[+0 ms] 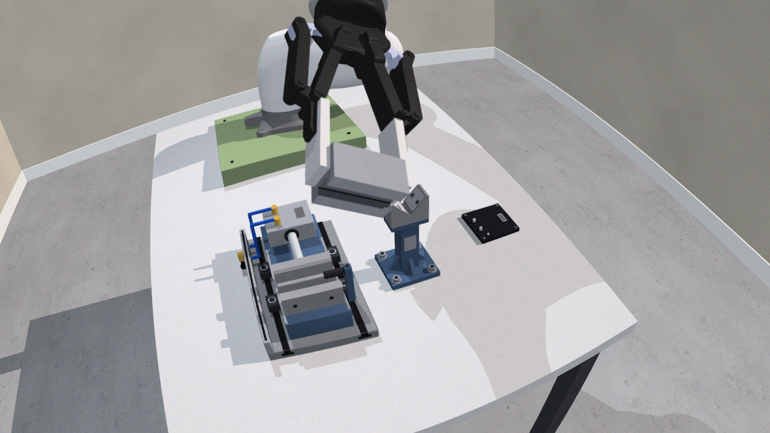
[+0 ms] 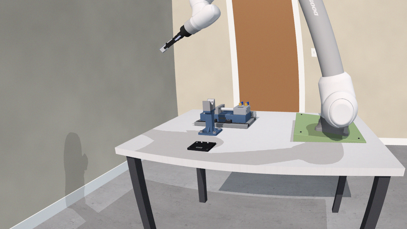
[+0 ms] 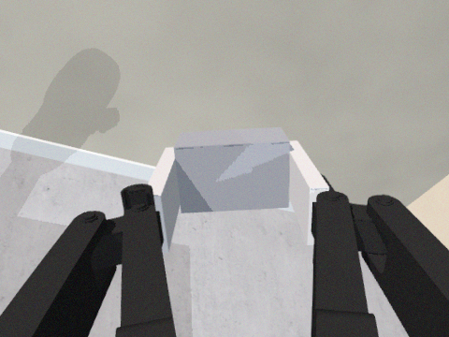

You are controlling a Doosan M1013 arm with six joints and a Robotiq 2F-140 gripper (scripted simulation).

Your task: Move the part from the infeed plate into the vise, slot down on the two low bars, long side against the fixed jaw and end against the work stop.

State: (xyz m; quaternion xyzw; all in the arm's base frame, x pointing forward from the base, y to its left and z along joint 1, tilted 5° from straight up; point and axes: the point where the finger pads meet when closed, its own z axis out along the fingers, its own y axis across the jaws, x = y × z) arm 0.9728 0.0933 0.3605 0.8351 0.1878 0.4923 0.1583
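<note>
The fixed jaw is 380 mm below my hand, 220 mm behind it and 70 mm to the right of it. Round my hand: part: 30 mm ahead, 10 mm below; then blue work stop post: 400 mm below, 260 mm behind, 10 mm to the right; then work stop: 370 mm below, 260 mm behind, 30 mm to the right.
</note>
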